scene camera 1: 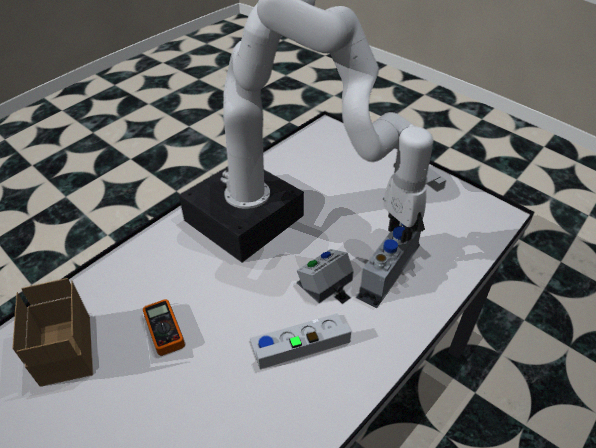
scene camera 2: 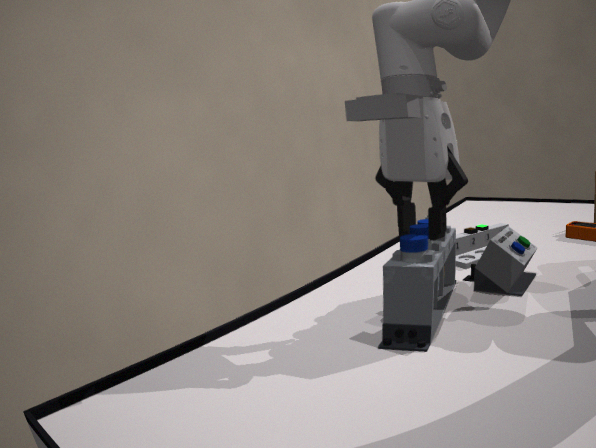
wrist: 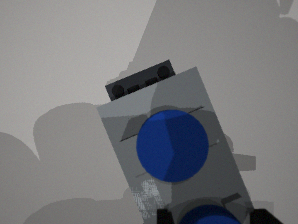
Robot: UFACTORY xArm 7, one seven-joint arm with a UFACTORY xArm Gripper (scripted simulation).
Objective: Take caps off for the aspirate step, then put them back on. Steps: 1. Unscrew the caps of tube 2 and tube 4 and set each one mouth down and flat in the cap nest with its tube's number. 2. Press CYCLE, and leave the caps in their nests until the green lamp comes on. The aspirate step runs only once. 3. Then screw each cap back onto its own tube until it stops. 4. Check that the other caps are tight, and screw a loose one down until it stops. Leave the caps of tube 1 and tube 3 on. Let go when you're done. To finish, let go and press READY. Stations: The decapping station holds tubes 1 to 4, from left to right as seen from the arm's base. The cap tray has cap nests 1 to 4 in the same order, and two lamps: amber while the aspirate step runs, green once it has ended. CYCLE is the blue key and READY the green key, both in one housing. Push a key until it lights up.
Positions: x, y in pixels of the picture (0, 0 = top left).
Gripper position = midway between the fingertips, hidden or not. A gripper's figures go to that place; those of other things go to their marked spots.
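A cardboard box (scene camera 1: 49, 322) is 1.38 m from the lens; my gripper (scene camera 1: 399, 234) is 1.32 m from the lens.
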